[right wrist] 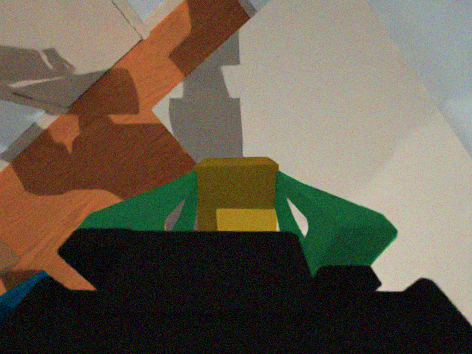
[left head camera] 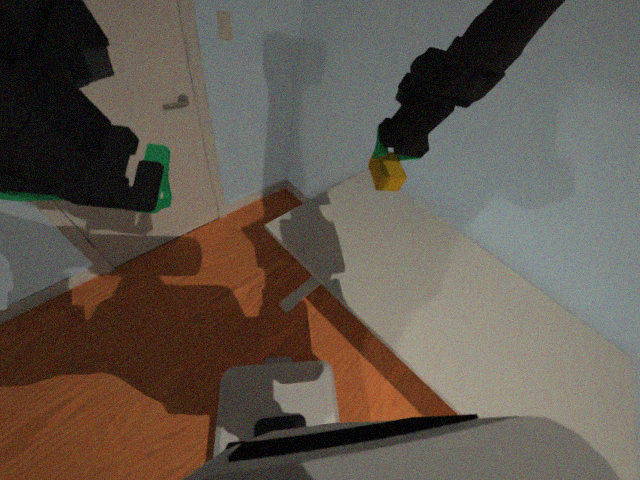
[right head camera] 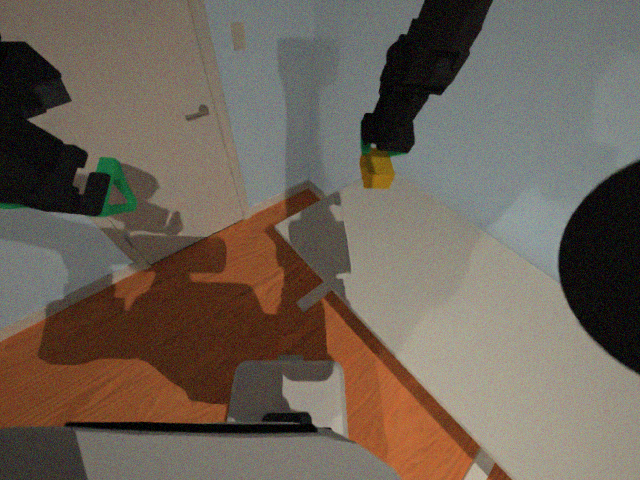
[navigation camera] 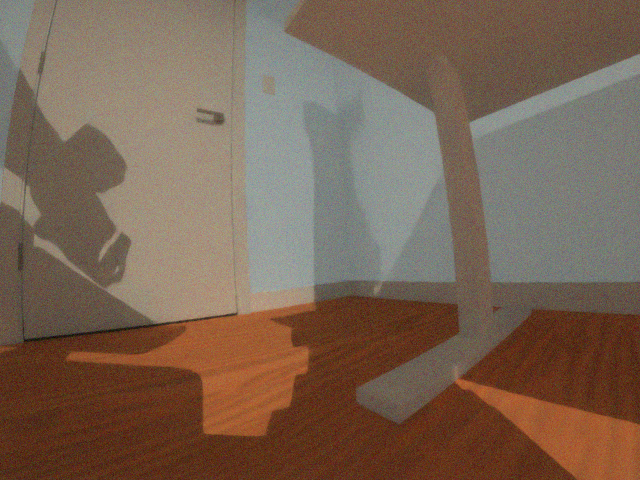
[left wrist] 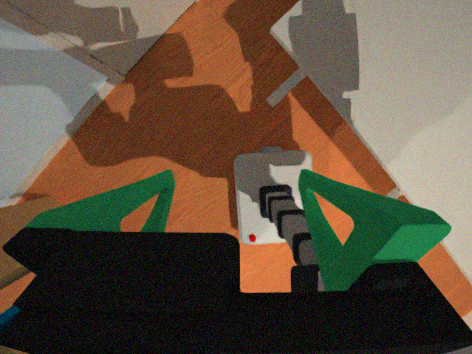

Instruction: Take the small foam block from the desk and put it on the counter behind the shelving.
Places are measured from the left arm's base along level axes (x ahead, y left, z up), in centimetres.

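Where they show: left gripper, fingertip midpoint: (left head camera: 128, 197) (right head camera: 103, 203) (left wrist: 236, 176); right gripper, fingertip midpoint: (right wrist: 236, 177) (left head camera: 385, 157) (right head camera: 374, 154).
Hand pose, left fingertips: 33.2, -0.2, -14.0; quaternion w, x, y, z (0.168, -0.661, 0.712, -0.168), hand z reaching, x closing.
Note:
Things, the pixels of their top centre, and the offset from my left fingertips, as dx, dy, dz. "*": a spot on its surface instead. Level surfaces: height alone.
- small foam block, middle of its top: (right wrist: 237, 223) (right head camera: 378, 157) (left head camera: 390, 161) +23.4, -44.7, -6.4
- pale desk, its level: dz -55.0
- desk's leg, surface spot: (navigation camera: 465, 206) * +54.1, -50.7, -95.7
- wooden floor, its level: dz -127.0
The small foam block (left head camera: 390, 174) (right head camera: 376, 170) (right wrist: 237, 187) is yellow and sits between the green fingers of my right gripper (left head camera: 391, 157) (right head camera: 377, 153) (right wrist: 236, 177), which is shut on it. The block is held up above the pale desk (left head camera: 465, 320) (right head camera: 465, 330) (right wrist: 320, 100), near its far end. The desk's underside (navigation camera: 465, 41) shows in the navigation camera. My left gripper (left wrist: 236, 176) is open, with no object between its fingers; it is at the left of both head views, away from the desk. The counter and the shelving do not show.
A door (left head camera: 144, 62) (right head camera: 129, 67) (navigation camera: 144, 170) with a handle stands at the left, beside blue walls (navigation camera: 279, 206). The desk's leg (navigation camera: 465, 206) and long foot (navigation camera: 429, 372) stand on the wooden floor (navigation camera: 129, 413). My base (left head camera: 310, 397) (left wrist: 255, 220) lies close to the desk's edge.

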